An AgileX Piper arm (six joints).
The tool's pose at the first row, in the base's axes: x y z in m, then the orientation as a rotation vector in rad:
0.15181 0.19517 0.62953 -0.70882 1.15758 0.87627
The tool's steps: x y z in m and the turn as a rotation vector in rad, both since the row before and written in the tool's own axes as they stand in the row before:
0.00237 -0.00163 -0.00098 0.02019 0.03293 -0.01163
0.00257 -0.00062 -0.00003 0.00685 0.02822 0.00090
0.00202 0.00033 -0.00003 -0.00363 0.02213 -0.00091
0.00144 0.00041 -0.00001 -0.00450 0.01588 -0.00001
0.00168 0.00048 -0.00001 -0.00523 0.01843 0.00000
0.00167 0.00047 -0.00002 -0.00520 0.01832 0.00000
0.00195 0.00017 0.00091 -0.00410 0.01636 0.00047
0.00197 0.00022 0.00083 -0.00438 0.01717 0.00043
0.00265 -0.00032 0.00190 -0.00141 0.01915 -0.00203
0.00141 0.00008 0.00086 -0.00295 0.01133 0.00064
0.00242 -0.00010 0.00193 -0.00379 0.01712 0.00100
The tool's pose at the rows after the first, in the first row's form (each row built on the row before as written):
0.15314 0.19405 0.62704 -0.71513 1.18898 0.84480
0.15404 0.19417 0.62456 -0.72304 1.21695 0.83340
0.15402 0.19463 0.62257 -0.73741 1.23507 0.82896
0.15384 0.19503 0.62114 -0.74890 1.24773 0.82751
0.15362 0.19547 0.61946 -0.76224 1.26241 0.82579
0.15339 0.19587 0.61779 -0.77552 1.27699 0.82402
0.15389 0.19692 0.61597 -0.78668 1.29040 0.82239
0.15429 0.19790 0.61410 -0.79850 1.30441 0.82063
0.15571 0.19956 0.61166 -0.81043 1.31989 0.81413
0.15617 0.20041 0.61032 -0.81805 1.32930 0.81322
0.15736 0.20213 0.60804 -0.82903 1.34374 0.81135

